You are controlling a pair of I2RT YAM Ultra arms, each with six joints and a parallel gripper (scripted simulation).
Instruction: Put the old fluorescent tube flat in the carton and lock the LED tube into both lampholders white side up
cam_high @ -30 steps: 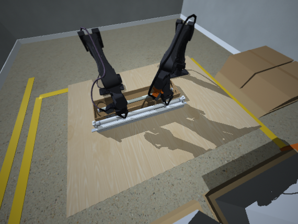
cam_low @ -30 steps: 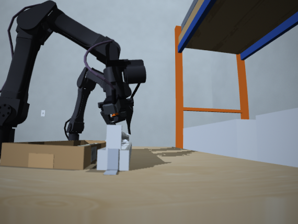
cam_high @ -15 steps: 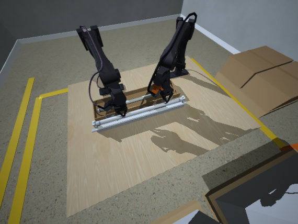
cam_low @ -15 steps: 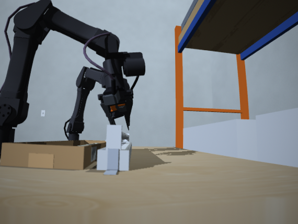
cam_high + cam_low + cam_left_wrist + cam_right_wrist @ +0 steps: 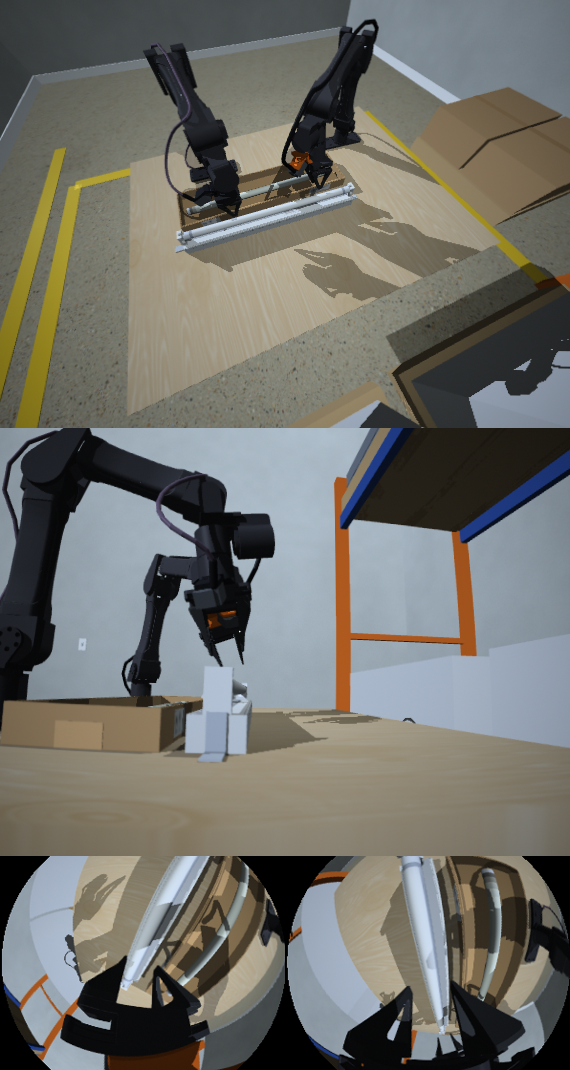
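The LED tube lies 10 mm ahead of my right hand, 120 mm to the left of it and 60 mm below it. Also, from my right hand: brown carton 130 mm behind, 120 mm to the left, 100 mm below; white fixture 10 mm ahead, 120 mm to the left, 70 mm below; old fluorescent tube 130 mm behind, 120 mm to the left, 110 mm below.
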